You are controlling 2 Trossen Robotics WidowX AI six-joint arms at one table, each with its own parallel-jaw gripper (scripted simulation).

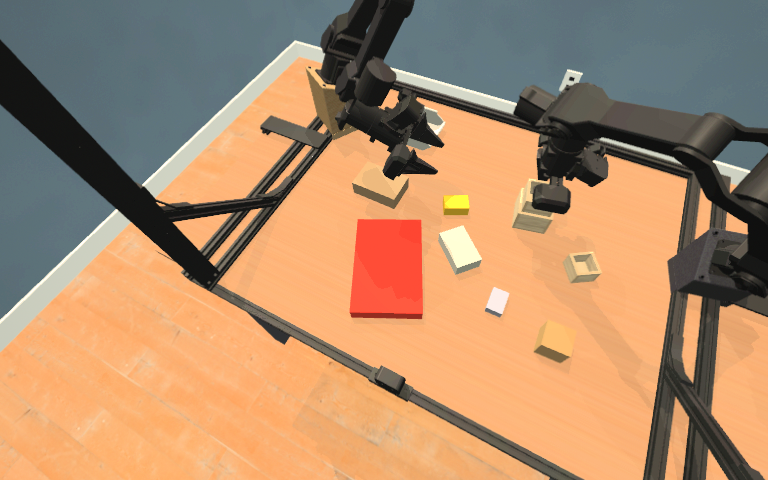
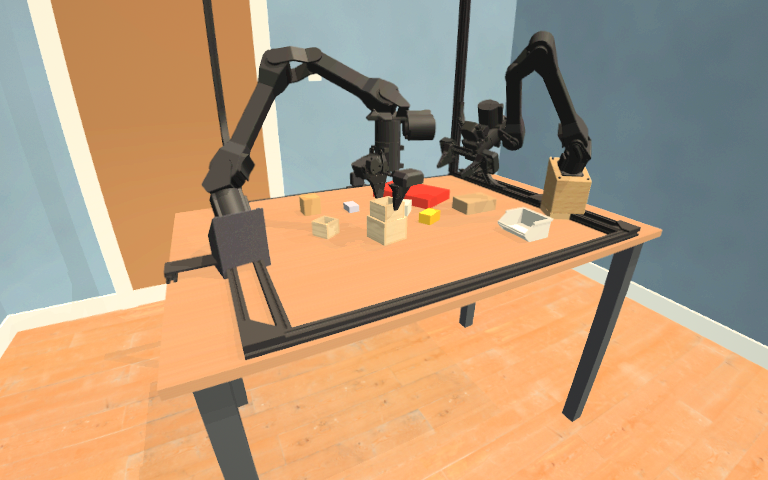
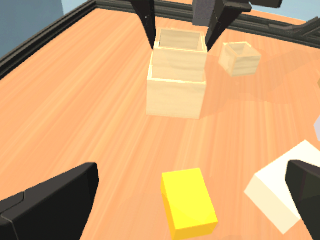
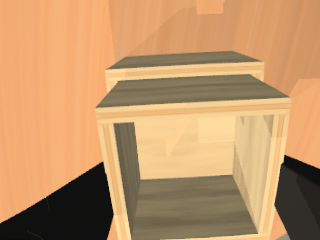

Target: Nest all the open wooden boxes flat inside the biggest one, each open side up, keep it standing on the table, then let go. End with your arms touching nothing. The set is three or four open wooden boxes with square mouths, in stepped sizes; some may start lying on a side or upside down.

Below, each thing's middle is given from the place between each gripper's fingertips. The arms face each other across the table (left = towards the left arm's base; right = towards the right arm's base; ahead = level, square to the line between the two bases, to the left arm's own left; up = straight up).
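Labels:
The middle-sized wooden box (image 4: 196, 150) is 240 mm to the right of my left hand, 70 mm ahead of it and 90 mm below it. Counted from that same left hand, the red slab (image 1: 387, 276) is 140 mm below, 210 mm behind and 40 mm to the right, whereas the white bin (image 2: 514, 220) is 110 mm to the left, 170 mm ahead and 130 mm below. I see the cream block (image 1: 462, 255) 140 mm below my left hand, 140 mm to the right of it and 90 mm behind it.
The biggest wooden box (image 2: 390, 232) is 10 cm below my right hand (image 1: 539, 196). The cream block, measured from my right hand, is 9 cm to the left, 17 cm behind and 10 cm below, and the smallest wooden box (image 1: 580, 267) is 7 cm behind that right hand, 14 cm to the right of it and 10 cm below it. As for the middle-sized wooden box, it is now 5 cm below my right hand.

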